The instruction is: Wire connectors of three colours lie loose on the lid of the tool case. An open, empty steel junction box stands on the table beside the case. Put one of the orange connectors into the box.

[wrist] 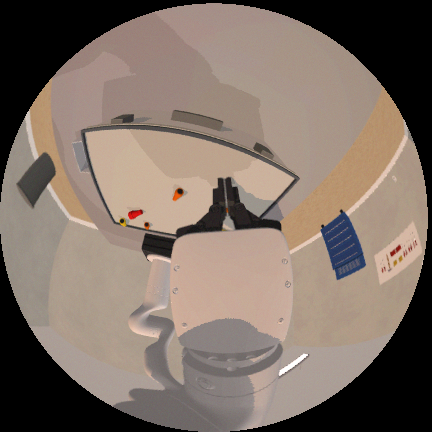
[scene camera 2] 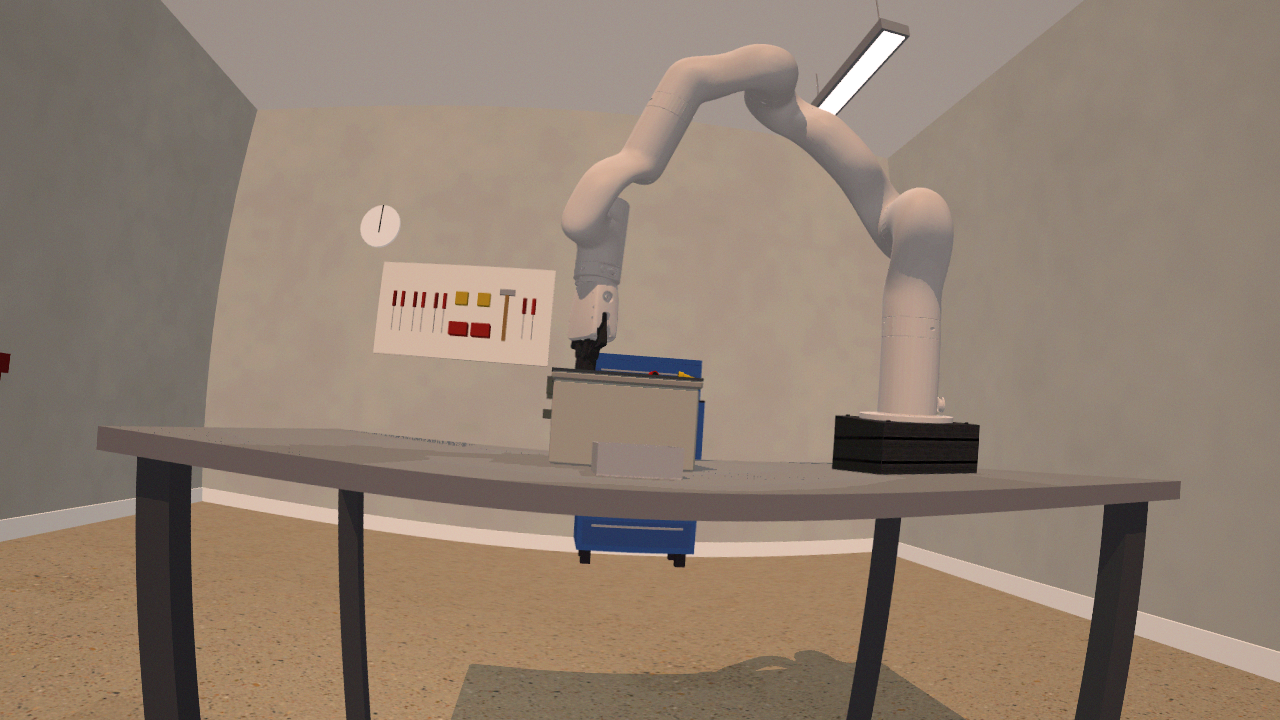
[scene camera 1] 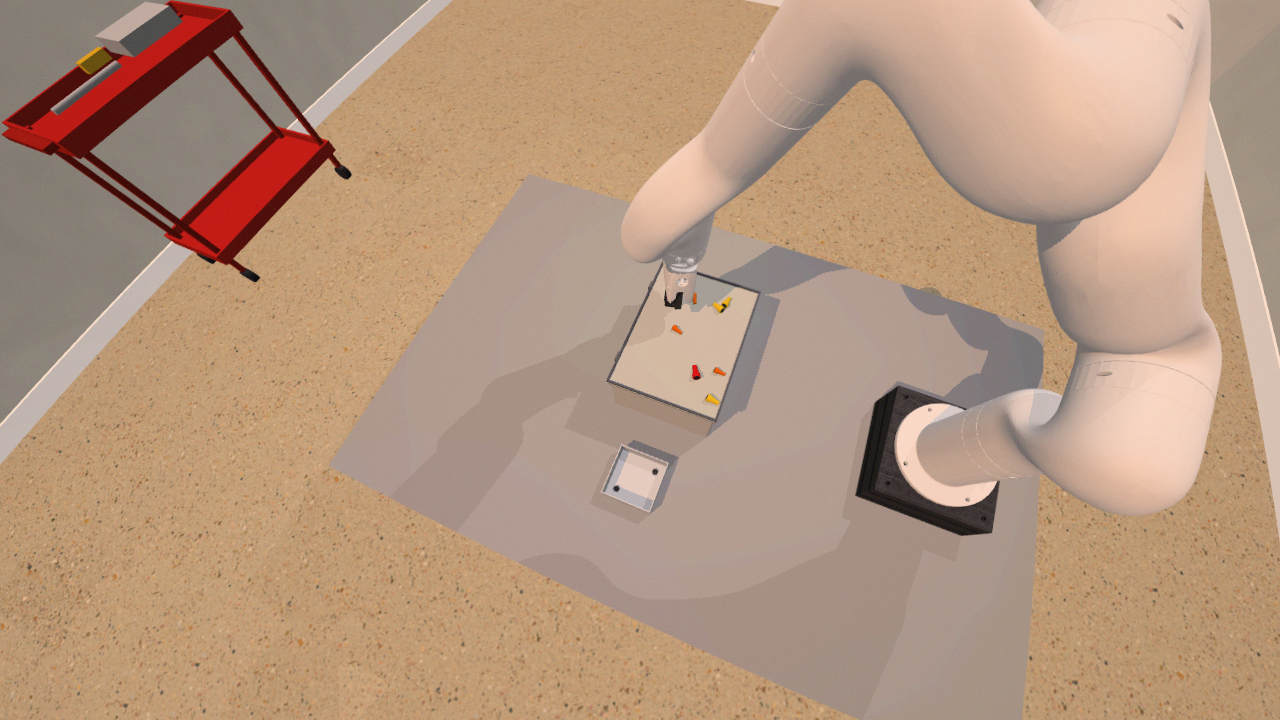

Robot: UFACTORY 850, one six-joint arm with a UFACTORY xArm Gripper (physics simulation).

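Observation:
My gripper point(scene camera 1: 673, 304) point(scene camera 2: 585, 365) point(wrist: 224, 185) is shut and empty, low over the far part of the lid of the tool case point(scene camera 1: 648, 362) point(scene camera 2: 622, 420) point(wrist: 125, 160). One orange connector point(scene camera 1: 694, 299) point(wrist: 227, 210) lies right beside the fingers; in the wrist view they hide most of it. A second orange connector point(scene camera 1: 676, 330) point(wrist: 178, 194) lies on the lid a little nearer the box. A third orange connector point(scene camera 1: 719, 371) point(wrist: 146, 225) lies near a red connector point(scene camera 1: 695, 371) point(wrist: 135, 214). The open junction box point(scene camera 1: 637, 476) point(scene camera 2: 638, 461) stands empty beside the case.
Yellow connectors point(scene camera 1: 722, 306) lie near the lid's far right part. Another yellow connector point(scene camera 1: 711, 399) point(wrist: 123, 221) lies near its front right corner. The arm's black base point(scene camera 1: 877, 456) point(scene camera 2: 904, 445) stands right of the case. A red cart point(scene camera 1: 255, 192) stands on the floor at the left.

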